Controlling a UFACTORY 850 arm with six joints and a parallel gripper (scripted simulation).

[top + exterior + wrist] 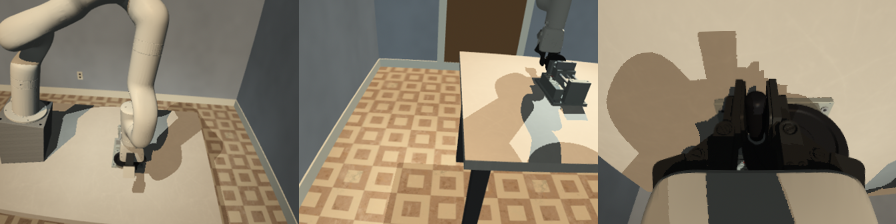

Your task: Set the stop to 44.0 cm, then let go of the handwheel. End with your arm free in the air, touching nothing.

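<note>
My gripper is now 10 mm past the black handwheel and 20 mm to the right of it. From my hand the other things lie so: handwheel handle (10 mm to the left).
</note>
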